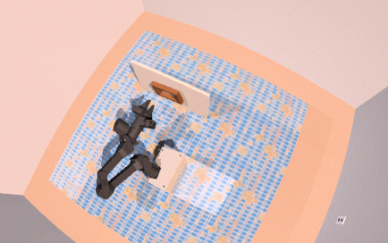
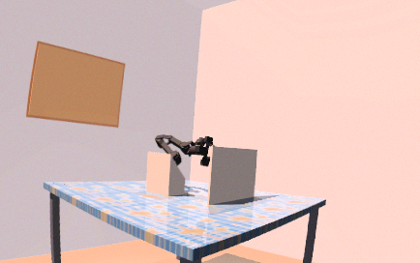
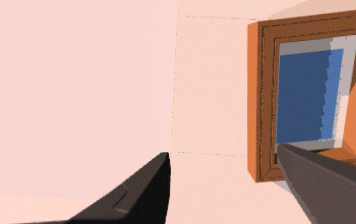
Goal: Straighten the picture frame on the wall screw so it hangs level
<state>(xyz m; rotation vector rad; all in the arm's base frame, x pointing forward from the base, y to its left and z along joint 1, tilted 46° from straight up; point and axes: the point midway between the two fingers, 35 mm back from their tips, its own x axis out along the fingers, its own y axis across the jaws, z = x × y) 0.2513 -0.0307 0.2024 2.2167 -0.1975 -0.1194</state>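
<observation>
Now: gripper tip 120 mm short of the picture frame, 20 mm to the left of it and 110 mm above it. Also, from my gripper tip: wall panel (140 mm ahead, 20 mm to the right, 120 mm below).
</observation>
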